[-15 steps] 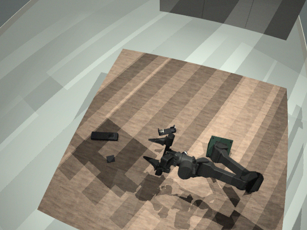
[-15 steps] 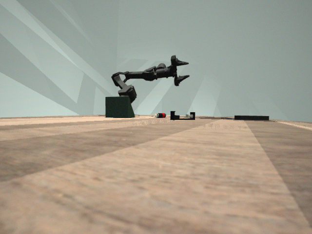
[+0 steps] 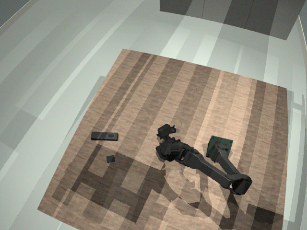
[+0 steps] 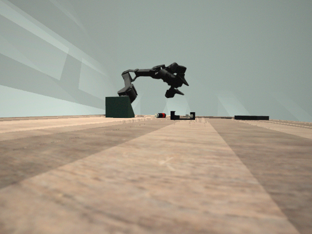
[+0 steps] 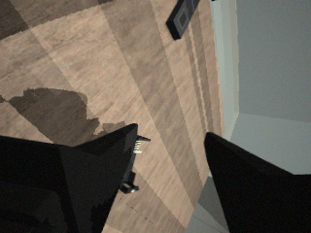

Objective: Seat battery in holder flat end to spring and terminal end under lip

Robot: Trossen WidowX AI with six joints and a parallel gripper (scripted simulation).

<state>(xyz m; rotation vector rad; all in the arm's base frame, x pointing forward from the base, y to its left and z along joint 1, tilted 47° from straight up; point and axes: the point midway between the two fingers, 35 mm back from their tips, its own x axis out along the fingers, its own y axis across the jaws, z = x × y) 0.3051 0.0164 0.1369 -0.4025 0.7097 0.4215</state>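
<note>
Right now my gripper tip is 130 mm past the battery and 130 mm above it. The rest, counted from my gripper tip: small dark square (240 mm ahead, 140 mm to the left, 140 mm below); then flat black bar (330 mm ahead, 30 mm to the left, 130 mm below).
</note>
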